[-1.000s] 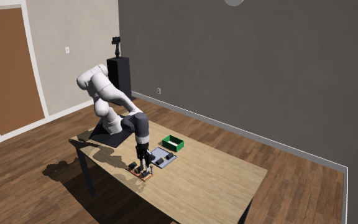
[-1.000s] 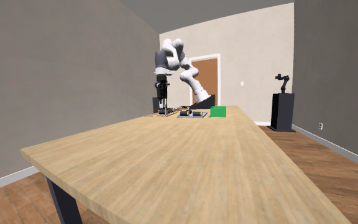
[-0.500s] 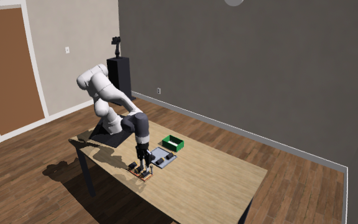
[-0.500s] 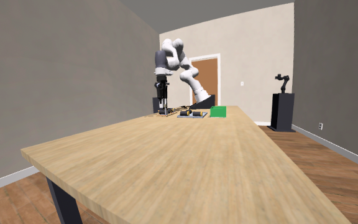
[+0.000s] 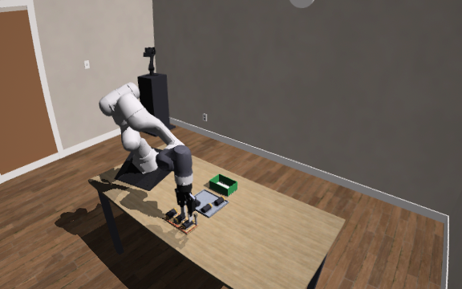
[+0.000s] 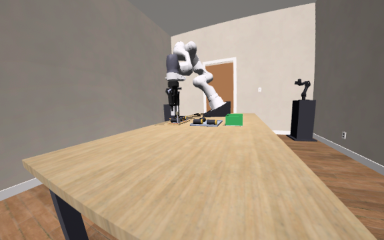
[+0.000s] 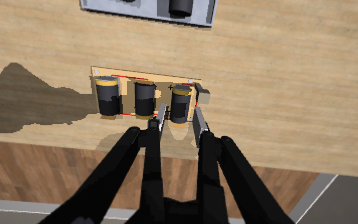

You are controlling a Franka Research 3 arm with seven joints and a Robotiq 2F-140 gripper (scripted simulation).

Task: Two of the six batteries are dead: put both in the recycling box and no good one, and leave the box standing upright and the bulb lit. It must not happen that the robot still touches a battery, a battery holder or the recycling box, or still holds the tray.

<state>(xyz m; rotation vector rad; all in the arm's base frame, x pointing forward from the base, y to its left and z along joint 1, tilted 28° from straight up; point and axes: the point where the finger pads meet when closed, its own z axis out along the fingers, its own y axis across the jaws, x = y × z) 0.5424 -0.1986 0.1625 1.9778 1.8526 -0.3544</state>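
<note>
Right now my hand is 3 cm to the right of the bulb, 3 cm short of it and 2 cm above it. The rest, counted from my hand: green recycling box: 41 cm to the left, 8 cm below, 5 cm behind; then grey tray: 22 cm to the left, 9 cm below, 5 cm behind.
</note>
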